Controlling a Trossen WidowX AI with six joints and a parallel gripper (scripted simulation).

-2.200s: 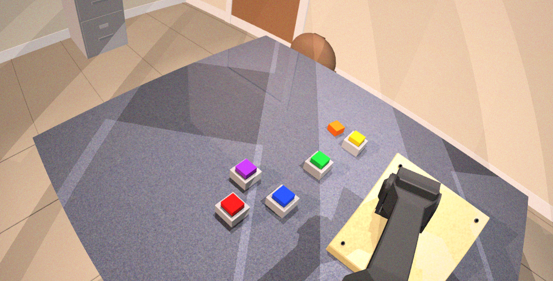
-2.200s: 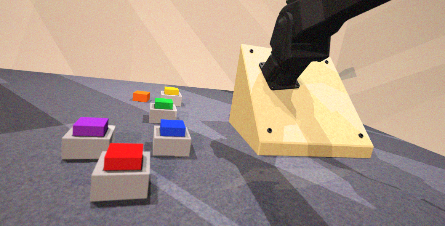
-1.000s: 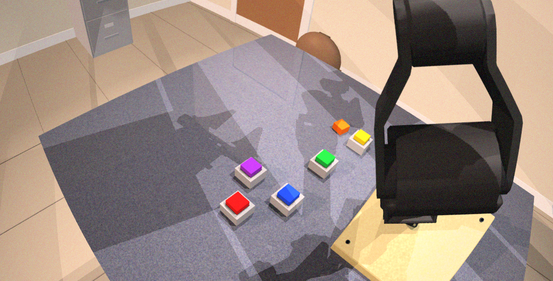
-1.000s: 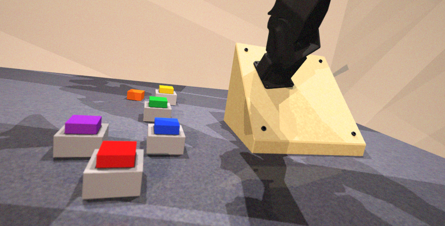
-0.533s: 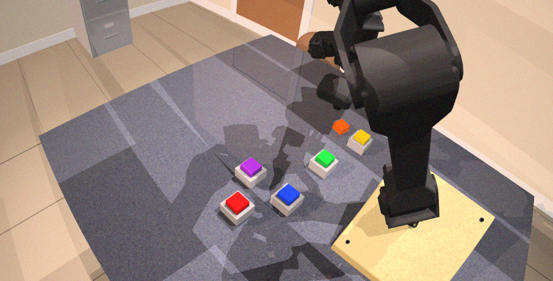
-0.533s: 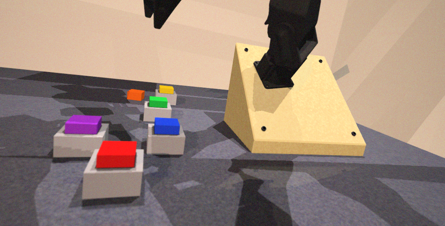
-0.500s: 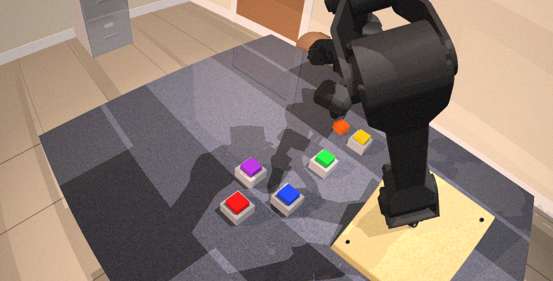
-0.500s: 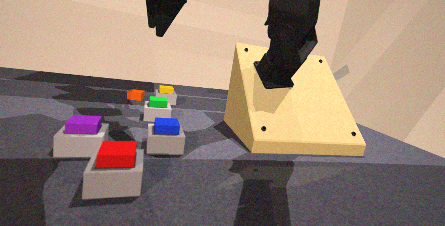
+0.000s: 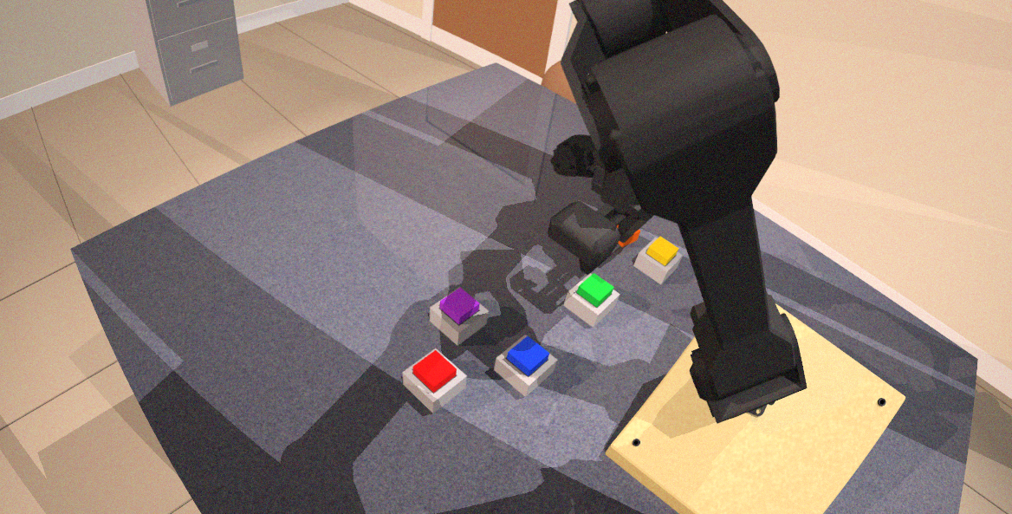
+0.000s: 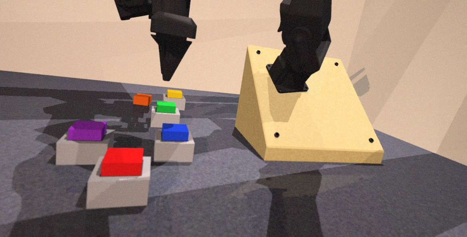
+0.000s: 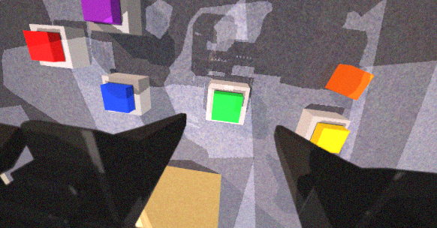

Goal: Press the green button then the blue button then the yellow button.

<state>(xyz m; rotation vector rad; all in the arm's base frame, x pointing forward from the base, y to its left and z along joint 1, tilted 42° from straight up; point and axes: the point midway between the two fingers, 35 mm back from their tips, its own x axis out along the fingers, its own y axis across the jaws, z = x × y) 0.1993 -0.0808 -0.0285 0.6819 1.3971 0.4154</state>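
Right now my gripper tip is 1 cm past the green button and 5 cm above it. From my gripper tip the other things lie so: yellow button 5 cm behind, 12 cm to the right, 5 cm below; then blue button 1 cm ahead, 14 cm to the left, 5 cm below; then orange block 2 cm ahead, 14 cm to the right, 8 cm below.
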